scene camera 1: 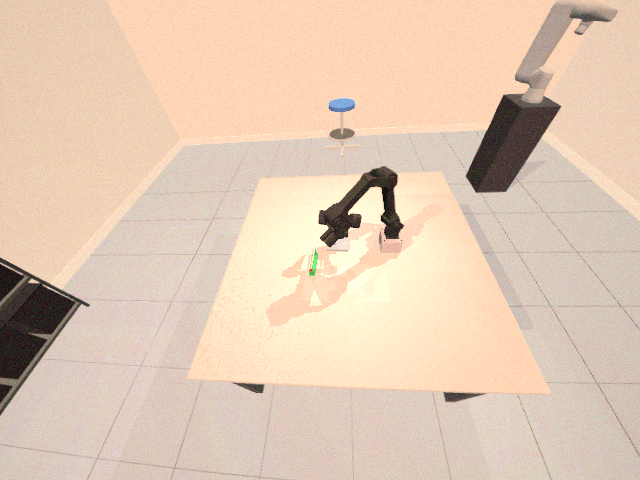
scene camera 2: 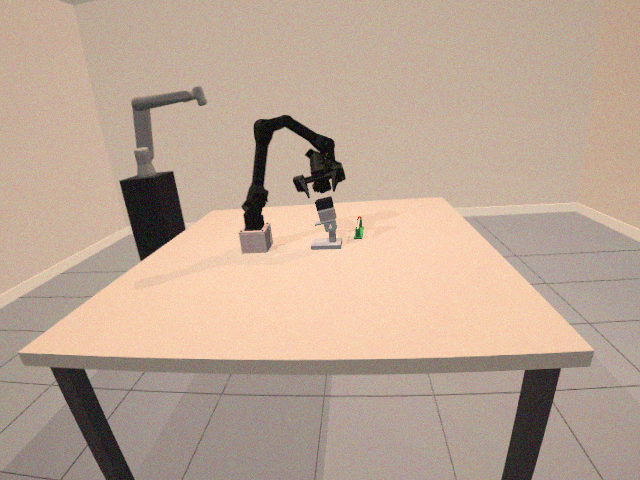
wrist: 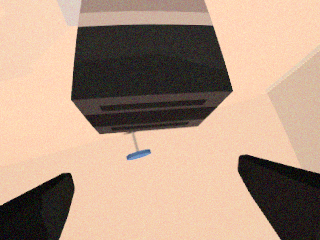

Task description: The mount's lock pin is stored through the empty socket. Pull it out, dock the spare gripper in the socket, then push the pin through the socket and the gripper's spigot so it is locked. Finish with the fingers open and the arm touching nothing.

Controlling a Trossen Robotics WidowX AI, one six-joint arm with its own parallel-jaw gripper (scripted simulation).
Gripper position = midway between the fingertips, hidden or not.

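Note:
Through scene camera 2 I see my gripper (scene camera 2: 321,194), which is open and holds nothing. The wrist view gives me my gripper too, at (wrist: 158,173), and with it a spare gripper (wrist: 131,73).

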